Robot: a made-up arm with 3 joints. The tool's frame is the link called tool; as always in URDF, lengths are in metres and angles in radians. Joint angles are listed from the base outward.
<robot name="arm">
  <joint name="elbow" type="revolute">
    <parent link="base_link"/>
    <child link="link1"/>
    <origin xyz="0 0 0.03" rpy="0 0 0"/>
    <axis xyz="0 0 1"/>
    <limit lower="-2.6" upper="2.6"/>
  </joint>
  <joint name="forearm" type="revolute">
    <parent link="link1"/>
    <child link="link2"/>
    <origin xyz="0.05 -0.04 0.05" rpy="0 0 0"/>
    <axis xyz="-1 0 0"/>
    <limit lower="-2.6" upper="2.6"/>
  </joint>
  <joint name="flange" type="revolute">
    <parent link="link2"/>
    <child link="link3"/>
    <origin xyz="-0.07 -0.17 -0.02" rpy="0 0 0"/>
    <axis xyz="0 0 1"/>
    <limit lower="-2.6" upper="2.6"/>
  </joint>
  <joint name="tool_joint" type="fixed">
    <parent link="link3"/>
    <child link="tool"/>
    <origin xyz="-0.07 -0.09 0.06" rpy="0 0 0"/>
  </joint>
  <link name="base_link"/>
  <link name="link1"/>
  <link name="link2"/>
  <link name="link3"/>
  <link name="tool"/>
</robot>
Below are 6 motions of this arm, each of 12 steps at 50 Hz.
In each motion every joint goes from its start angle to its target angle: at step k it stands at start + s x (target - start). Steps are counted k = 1, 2, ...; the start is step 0. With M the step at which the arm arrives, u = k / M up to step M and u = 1 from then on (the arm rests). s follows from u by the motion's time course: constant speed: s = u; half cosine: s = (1 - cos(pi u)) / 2; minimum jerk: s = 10 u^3 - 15 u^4 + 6 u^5.
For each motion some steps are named. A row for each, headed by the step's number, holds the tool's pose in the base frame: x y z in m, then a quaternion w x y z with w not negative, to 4 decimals.
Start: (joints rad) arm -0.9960 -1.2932 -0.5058
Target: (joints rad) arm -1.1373 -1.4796 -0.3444
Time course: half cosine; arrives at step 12
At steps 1, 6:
1: -0.1825 0.0307 -0.1162 0.5829 0.5853 -0.1480 -0.5438
6: -0.1637 0.0478 -0.1320 0.5650 0.6064 -0.2015 -0.5220

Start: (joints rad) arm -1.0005 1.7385 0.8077
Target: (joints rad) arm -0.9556 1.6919 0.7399
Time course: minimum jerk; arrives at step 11
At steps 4, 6, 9, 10, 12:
4: 0.0334 0.0283 0.3534 0.6468 -0.4786 0.5904 -0.0645
6: 0.0281 0.0285 0.3550 0.6523 -0.4862 0.5776 -0.0675
9: 0.0221 0.0286 0.3566 0.6584 -0.4944 0.5631 -0.0709
10: 0.0215 0.0286 0.3567 0.6591 -0.4952 0.5616 -0.0713
12: 0.0214 0.0286 0.3568 0.6592 -0.4953 0.5613 -0.0714

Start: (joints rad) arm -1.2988 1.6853 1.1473
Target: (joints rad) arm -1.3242 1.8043 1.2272
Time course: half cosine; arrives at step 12
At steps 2, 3, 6, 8, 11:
2: 0.0406 -0.0238 0.3436 0.6607 -0.2528 0.7051 -0.0489
3: 0.0431 -0.0239 0.3426 0.6573 -0.2509 0.7091 -0.0472
6: 0.0539 -0.0243 0.3376 0.6417 -0.2420 0.7267 -0.0399
8: 0.0614 -0.0246 0.3338 0.6306 -0.2352 0.7388 -0.0349
11: 0.0682 -0.0251 0.3300 0.6200 -0.2287 0.7499 -0.0304

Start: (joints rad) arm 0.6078 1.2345 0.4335
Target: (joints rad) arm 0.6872 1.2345 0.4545
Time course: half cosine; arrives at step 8
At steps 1, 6, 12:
1: 0.0171 -0.1040 0.3586 0.7066 -0.5765 -0.0510 0.4070
6: 0.0254 -0.1016 0.3590 0.6894 -0.5752 -0.0647 0.4356
12: 0.0268 -0.1011 0.3590 0.6862 -0.5749 -0.0672 0.4406

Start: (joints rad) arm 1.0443 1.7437 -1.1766
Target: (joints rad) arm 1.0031 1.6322 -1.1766
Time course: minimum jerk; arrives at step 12
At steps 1, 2, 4, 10, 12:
1: -0.0856 -0.1006 0.2110 0.6422 -0.3401 -0.6856 -0.0426
2: -0.0853 -0.1007 0.2112 0.6435 -0.3400 -0.6844 -0.0431
4: -0.0838 -0.1014 0.2124 0.6507 -0.3397 -0.6776 -0.0459
10: -0.0774 -0.1048 0.2170 0.6811 -0.3372 -0.6473 -0.0587
12: -0.0771 -0.1050 0.2172 0.6825 -0.3370 -0.6458 -0.0594

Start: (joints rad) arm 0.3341 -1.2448 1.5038
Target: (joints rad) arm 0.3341 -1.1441 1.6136
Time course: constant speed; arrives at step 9
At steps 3, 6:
3: 0.1175 -0.1316 -0.1331 0.4867 0.4688 -0.3229 0.6626
6: 0.1218 -0.1363 -0.1259 0.4800 0.4516 -0.3234 0.6791

